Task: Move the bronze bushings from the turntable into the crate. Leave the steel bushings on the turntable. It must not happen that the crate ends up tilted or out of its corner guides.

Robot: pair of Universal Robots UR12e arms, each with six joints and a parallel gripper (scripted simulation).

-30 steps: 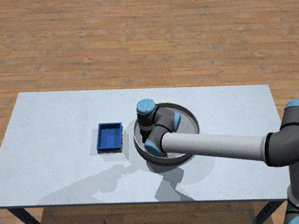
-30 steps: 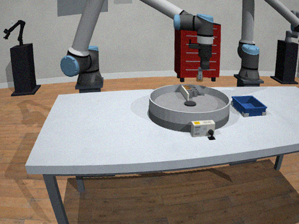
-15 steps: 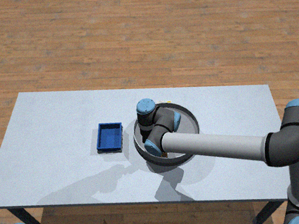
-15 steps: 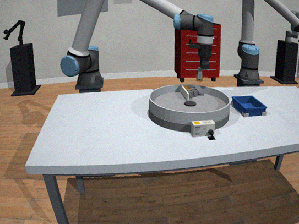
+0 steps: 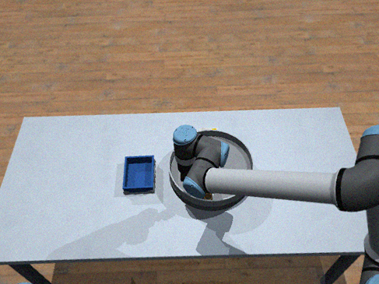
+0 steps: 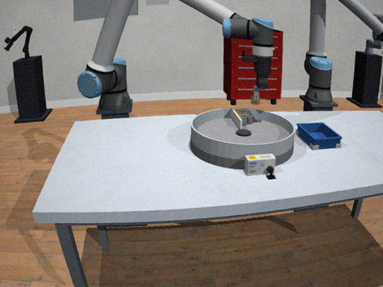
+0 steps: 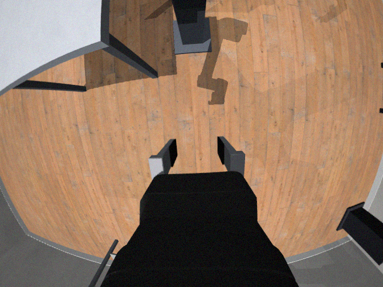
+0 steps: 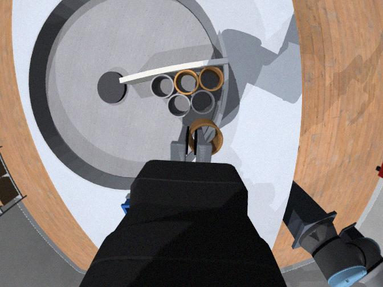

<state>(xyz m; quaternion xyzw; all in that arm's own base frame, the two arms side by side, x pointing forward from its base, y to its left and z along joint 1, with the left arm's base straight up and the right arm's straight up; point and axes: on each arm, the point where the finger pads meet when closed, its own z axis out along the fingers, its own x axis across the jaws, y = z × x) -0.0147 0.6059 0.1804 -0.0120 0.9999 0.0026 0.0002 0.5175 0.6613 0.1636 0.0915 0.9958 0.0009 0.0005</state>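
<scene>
My right gripper is now 130 mm short of the blue crate, 270 mm to the right of it and 140 mm above it.
</scene>
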